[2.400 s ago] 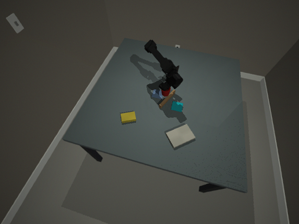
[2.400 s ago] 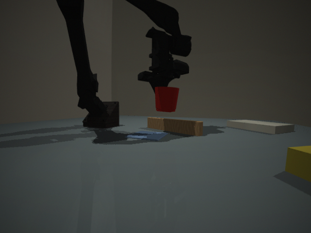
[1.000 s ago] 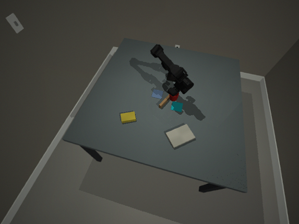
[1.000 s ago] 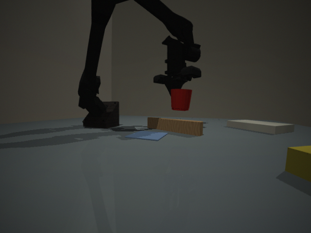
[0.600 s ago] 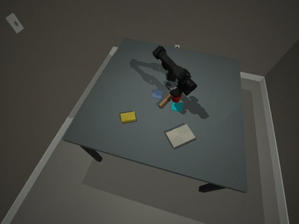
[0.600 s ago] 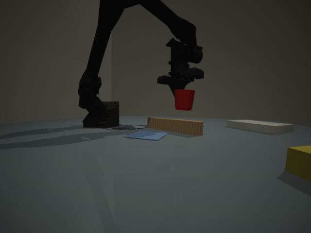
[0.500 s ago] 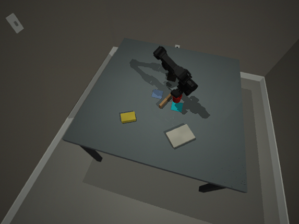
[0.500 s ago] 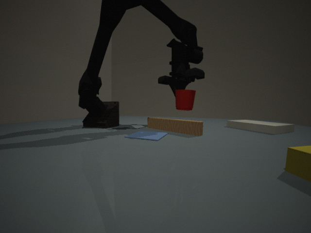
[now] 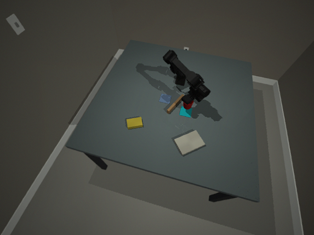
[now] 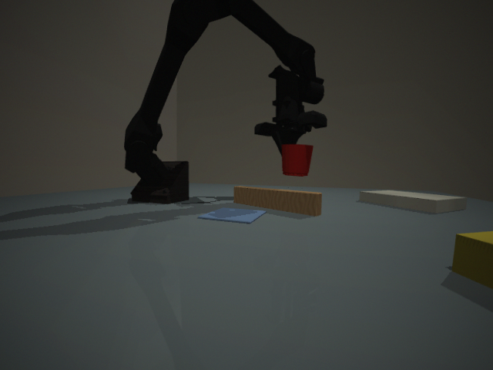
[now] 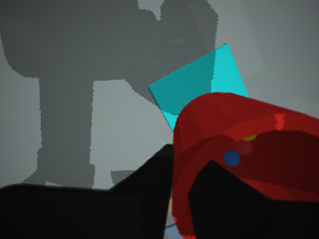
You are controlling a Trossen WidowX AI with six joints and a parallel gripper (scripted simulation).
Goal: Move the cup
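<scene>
My gripper tip is 110 mm above the cyan pad, 30 mm short of it and 10 mm to the left of it. The rest, counted from my gripper tip: wooden bar (110 mm to the right, 90 mm below, 20 mm behind); then yellow block (370 mm to the right, 230 mm ahead, 90 mm below); then red cup (30 mm ahead, 20 mm to the right).
</scene>
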